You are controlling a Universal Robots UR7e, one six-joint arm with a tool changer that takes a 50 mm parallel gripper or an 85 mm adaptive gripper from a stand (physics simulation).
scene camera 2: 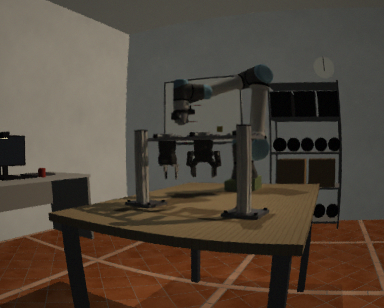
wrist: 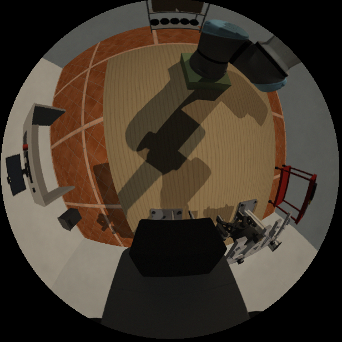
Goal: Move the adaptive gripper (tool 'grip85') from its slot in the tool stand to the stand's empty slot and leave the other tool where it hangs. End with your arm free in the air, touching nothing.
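Places are measured from the arm's base along level axes (x ahead, y left, z up), in millimetres.
Pixels of known places: hand at its tool point: (scene camera 2: 181, 122).
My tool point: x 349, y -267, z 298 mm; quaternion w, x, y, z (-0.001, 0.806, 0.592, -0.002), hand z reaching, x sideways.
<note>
Behind a point stands the place of what it marks.
The tool stand (scene camera 2: 142, 170) @(x 641, y -346, z 88 mm) (wrist: 247, 204) is a rail on two grey posts. In the scene view the adaptive gripper (scene camera 2: 203, 151) hangs in the middle slot, its two fingers spread and pointing down. The slimmer parallel gripper (scene camera 2: 167, 152) hangs in the slot to its left. The slot on the right, beside the right post, holds no tool. My arm's tool changer end (scene camera 2: 180, 119) (wrist: 177, 247) carries no gripper and is in the air above rail height, apart from both tools. In the wrist view dark tools at the stand are partly hidden; I cannot tell them apart.
The wooden table (scene camera 2: 200, 225) @(x 909, y -37, z -63 mm) (wrist: 240, 150) carries the stand and my arm's green base (scene camera 2: 256, 182) @(x 62, y 74, z -20 mm) (wrist: 187, 70). A shelf rack (scene camera 2: 340, 150) stands behind at the right. A desk (scene camera 2: 30, 187) with a monitor (scene camera 2: 12, 150) is at the left. A red frame (wrist: 284, 187) shows in the wrist view.
</note>
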